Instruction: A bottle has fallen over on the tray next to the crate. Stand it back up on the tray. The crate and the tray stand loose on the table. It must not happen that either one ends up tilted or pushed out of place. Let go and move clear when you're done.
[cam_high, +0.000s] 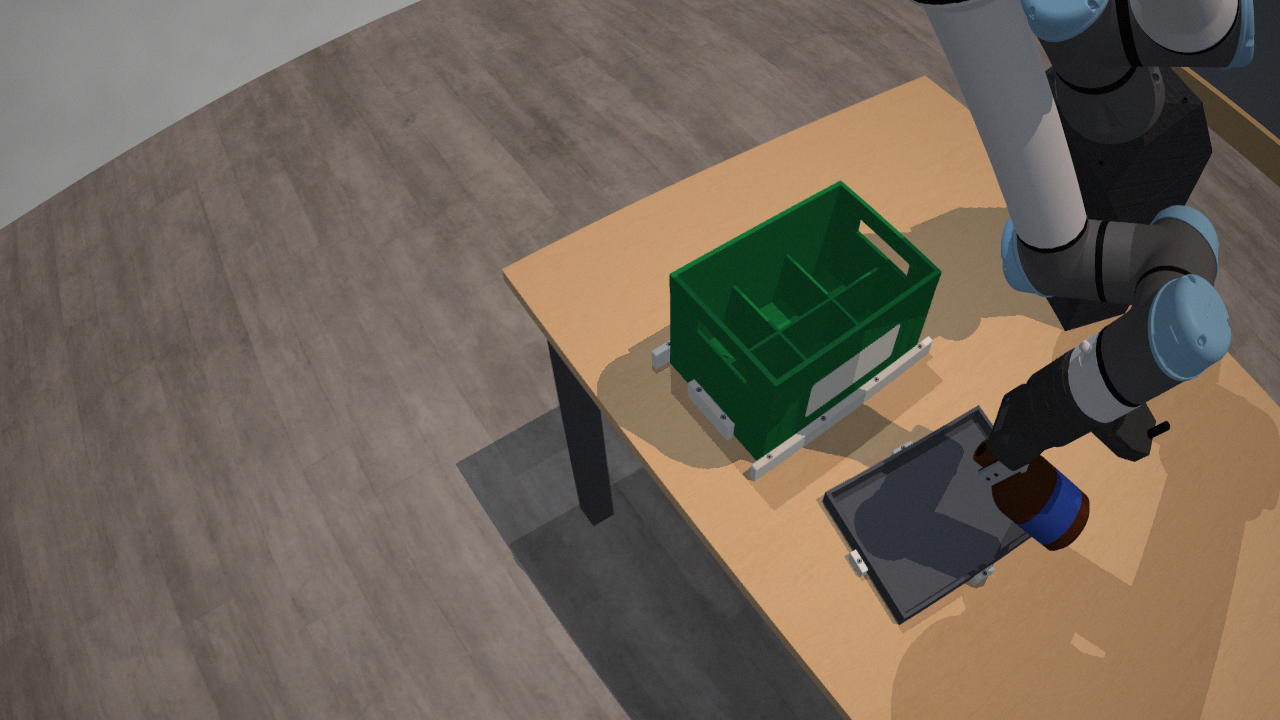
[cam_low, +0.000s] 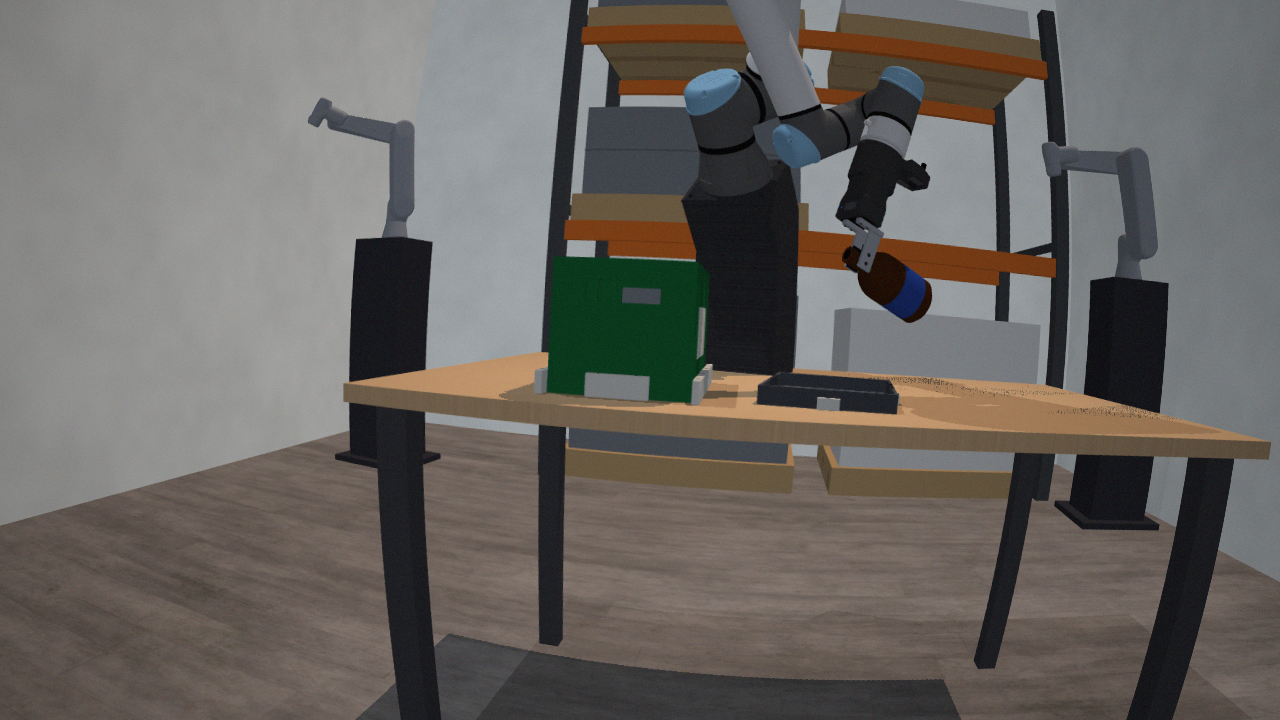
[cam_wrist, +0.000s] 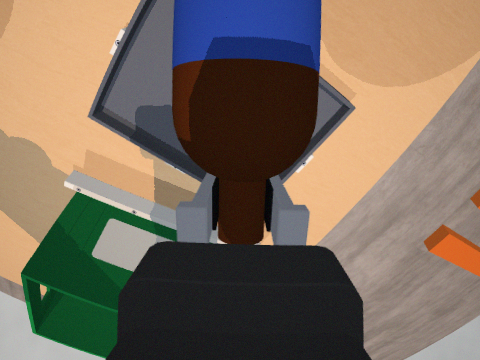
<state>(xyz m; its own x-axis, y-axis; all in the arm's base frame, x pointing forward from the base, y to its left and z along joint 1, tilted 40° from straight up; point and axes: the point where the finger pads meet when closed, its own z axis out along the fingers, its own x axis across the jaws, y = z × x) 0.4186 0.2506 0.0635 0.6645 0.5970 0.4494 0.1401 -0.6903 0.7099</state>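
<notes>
The brown bottle is 20 mm behind my hand, 40 mm to the left of it and 20 mm below it. From my hand the other things lie so: green crate 20 mm ahead, 320 mm to the right, 120 mm below; dark grey tray 20 mm behind, 30 mm to the right, 190 mm below.
</notes>
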